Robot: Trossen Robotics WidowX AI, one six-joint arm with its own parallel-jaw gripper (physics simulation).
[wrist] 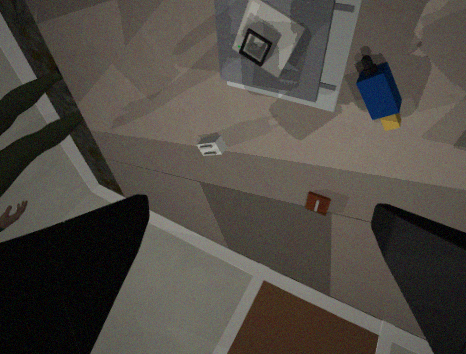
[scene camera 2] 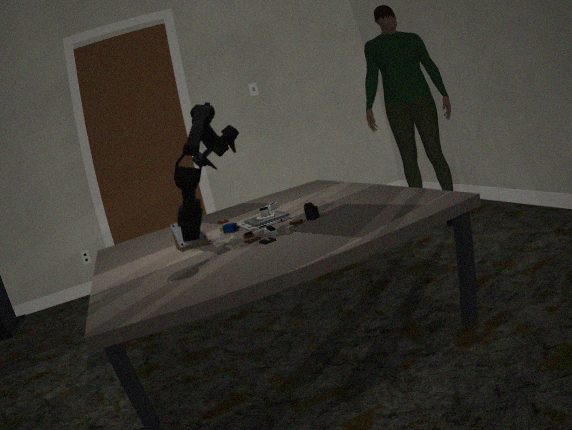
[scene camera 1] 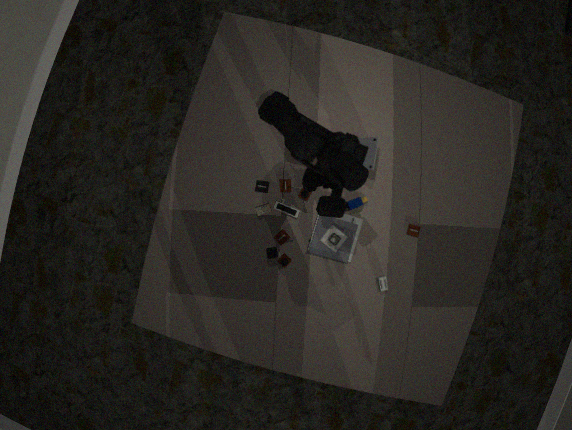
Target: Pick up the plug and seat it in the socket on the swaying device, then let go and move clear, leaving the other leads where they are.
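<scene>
My gripper: visible in the wrist view (261, 210), scene camera 1 and scene camera 2. Same spot on the gripper: (scene camera 1: 311, 173) and (scene camera 2: 218, 144).
</scene>
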